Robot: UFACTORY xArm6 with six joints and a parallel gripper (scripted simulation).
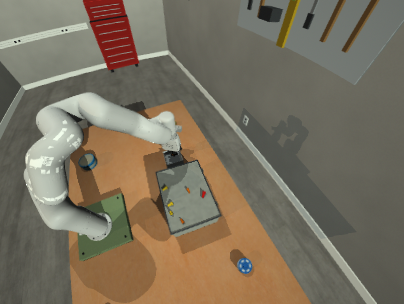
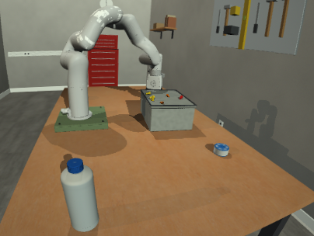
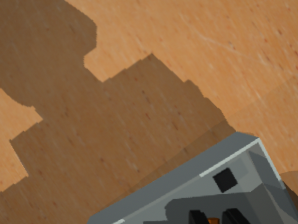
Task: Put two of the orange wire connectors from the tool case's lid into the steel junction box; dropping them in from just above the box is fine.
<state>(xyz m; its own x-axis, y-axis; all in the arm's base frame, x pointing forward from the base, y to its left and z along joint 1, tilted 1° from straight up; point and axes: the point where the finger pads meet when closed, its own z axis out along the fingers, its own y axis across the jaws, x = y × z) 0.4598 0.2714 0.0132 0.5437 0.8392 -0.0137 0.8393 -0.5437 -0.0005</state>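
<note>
The grey tool case is 300 mm to the right of my hand, 50 mm above it and 20 mm behind it. Round my hand: red connector: 330 mm to the right, 90 mm above, 50 mm ahead; yellow connector: 240 mm to the right, 100 mm behind, 90 mm above.
</note>
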